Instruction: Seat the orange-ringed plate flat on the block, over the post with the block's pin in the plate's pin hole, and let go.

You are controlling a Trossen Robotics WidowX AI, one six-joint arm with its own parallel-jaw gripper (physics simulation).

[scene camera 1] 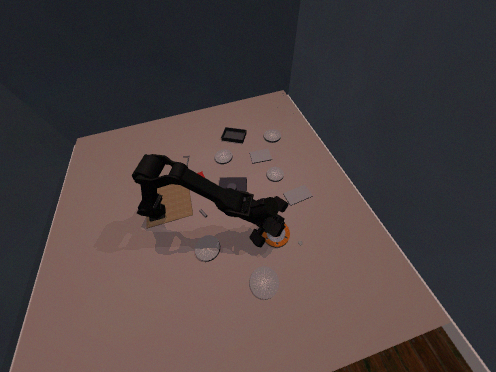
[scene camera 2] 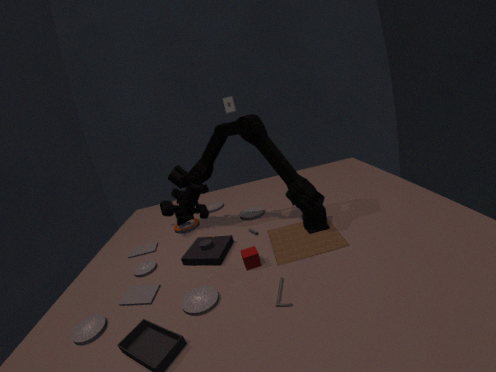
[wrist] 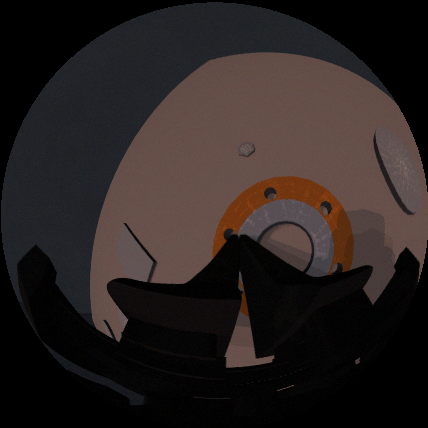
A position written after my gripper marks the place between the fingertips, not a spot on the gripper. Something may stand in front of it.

Observation:
My gripper (scene camera 2: pixel 178 225) is shut, holding nothing. Also in view: an orange-ringed plate (wrist: pixel 297 201). A black tray (scene camera 2: pixel 147 339) rests on the table.
My gripper is seen too in scene camera 1 (scene camera 1: pixel 282 227) and in the wrist view (wrist: pixel 237 240). The wrist view does not show the black tray, which is hidden by my gripper.

